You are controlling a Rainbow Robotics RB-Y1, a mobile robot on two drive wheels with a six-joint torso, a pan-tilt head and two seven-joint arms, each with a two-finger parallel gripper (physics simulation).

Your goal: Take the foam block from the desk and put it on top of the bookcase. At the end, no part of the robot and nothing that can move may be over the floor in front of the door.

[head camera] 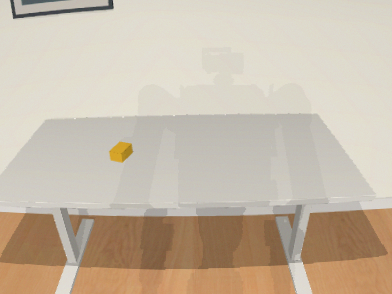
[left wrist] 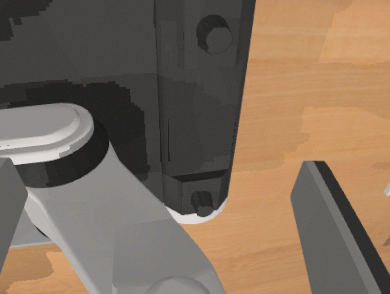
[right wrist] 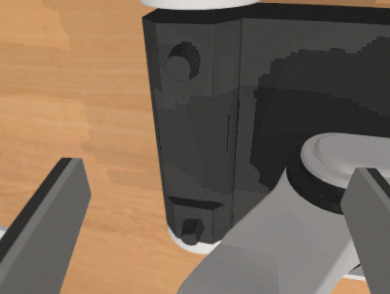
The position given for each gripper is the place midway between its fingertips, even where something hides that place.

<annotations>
The left gripper shows in the left wrist view [156, 178]; in the head camera view it is out of frame, in the right wrist view it is out of frame. The right gripper shows in the right wrist view [217, 181]; in the head camera view it is out of frame, in the left wrist view it is out of frame.
</annotations>
